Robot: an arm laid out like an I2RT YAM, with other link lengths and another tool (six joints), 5 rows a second.
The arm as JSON. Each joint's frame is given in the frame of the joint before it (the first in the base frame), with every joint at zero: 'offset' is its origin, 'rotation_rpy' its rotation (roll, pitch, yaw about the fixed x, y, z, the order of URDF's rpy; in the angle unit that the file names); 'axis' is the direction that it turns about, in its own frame. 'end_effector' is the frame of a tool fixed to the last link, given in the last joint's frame.
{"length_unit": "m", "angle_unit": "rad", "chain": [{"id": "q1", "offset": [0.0, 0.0, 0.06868], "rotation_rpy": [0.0, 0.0, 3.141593], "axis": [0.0, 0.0, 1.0]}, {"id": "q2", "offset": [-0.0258, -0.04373, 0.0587], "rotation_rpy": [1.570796, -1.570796, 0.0], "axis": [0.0, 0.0, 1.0]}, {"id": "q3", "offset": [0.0, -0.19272, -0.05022], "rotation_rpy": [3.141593, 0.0, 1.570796], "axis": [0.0, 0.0, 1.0]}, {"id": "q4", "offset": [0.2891, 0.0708, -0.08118], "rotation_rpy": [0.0, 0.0, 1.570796], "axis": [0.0, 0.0, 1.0]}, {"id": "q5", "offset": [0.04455, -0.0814, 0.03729], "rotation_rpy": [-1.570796, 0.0, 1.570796], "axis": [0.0, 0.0, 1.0]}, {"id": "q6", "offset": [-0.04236, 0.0, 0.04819], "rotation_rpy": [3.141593, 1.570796, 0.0], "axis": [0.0, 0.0, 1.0]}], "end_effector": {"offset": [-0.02, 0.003, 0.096], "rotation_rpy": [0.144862, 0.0, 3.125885]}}
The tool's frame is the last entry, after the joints.
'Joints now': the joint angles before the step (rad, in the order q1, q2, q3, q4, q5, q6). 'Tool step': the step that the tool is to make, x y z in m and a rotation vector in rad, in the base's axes. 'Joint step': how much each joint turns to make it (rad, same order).
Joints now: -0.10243 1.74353 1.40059 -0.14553 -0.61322 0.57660
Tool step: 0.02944 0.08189 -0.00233 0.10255 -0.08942 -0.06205
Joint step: 0.18807 0.12473 0.02857 0.29452 0.19264 0.21896
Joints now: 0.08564 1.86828 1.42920 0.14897 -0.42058 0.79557
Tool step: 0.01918 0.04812 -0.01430 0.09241 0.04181 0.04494
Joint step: 0.07631 0.18576 0.16819 0.03283 0.00307 0.11139
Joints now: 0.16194 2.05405 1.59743 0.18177 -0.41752 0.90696
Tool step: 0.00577 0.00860 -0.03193 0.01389 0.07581 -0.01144
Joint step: 0.01525 0.09118 0.04844 -0.01525 0.01753 0.03623
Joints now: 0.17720 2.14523 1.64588 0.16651 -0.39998 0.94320
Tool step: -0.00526 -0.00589 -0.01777 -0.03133 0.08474 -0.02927
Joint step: -0.00153 0.00078 0.00001 -0.09002 0.03167 -0.00496
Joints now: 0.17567 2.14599 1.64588 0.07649 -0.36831 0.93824
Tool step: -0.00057 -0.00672 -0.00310 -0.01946 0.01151 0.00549
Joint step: -0.01220 -0.00153 0.00228 -0.02747 -0.00877 -0.02479
